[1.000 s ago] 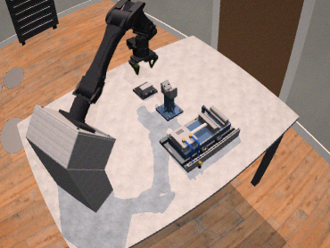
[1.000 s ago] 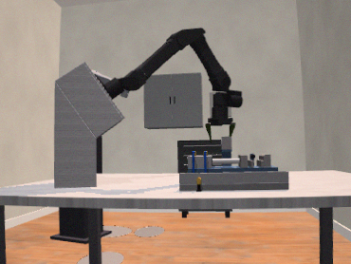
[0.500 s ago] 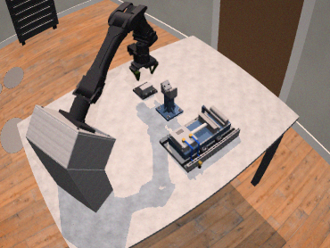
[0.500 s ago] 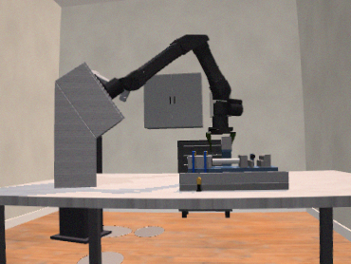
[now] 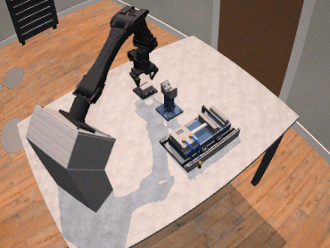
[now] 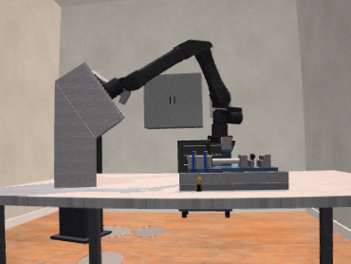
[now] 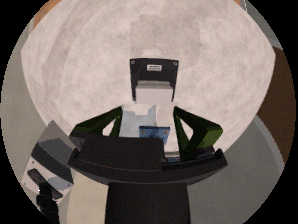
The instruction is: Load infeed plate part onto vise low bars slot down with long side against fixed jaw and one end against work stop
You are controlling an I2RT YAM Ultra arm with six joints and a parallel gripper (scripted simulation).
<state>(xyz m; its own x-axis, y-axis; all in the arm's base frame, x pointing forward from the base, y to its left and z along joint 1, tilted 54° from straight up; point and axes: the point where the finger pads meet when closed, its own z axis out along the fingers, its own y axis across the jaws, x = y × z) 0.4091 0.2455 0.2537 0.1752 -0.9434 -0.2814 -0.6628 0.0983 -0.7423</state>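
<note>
Now: hand 5 cm above the grey part, 1 cm to the right of it and 1 cm short of it. Round my hand: dark infeed plate: 8 cm below, 2 cm to the left; blue vise floor: 35 cm to the right, 12 cm ahead, 4 cm below; air cylinder rod: 35 cm to the right, 11 cm ahead.
</note>
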